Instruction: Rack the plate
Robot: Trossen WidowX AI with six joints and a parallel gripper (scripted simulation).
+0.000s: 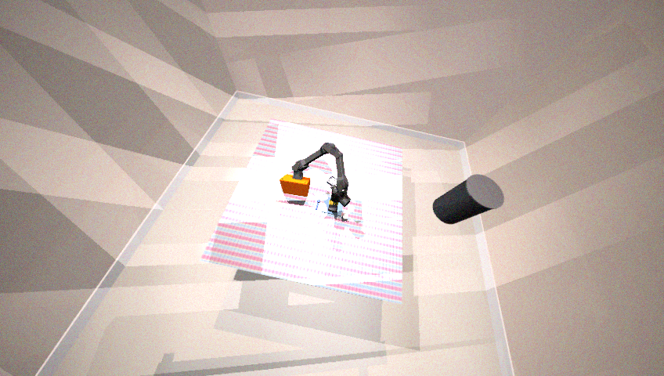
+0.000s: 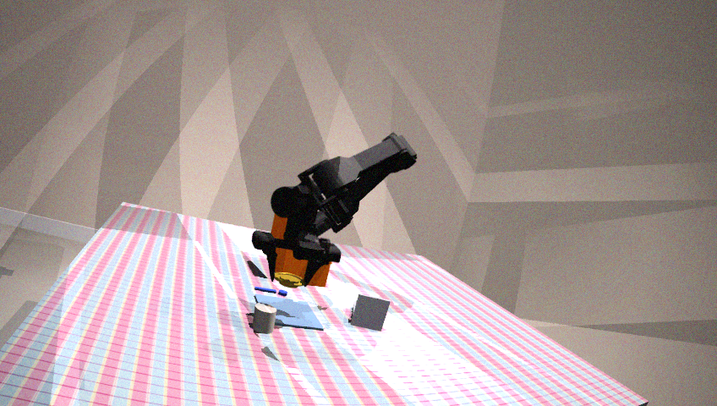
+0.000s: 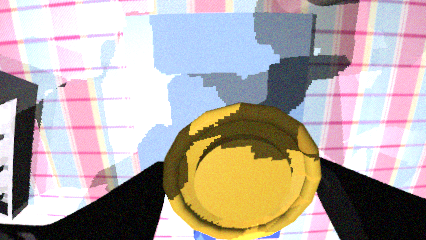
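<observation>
Right now my gripper tip is 210 mm to the right of the dish rack and 50 mm above it. From my gripper tip the other things lie so: yellow plate 10 mm above; then pale blue sheet 70 mm below, 10 mm to the left.
</observation>
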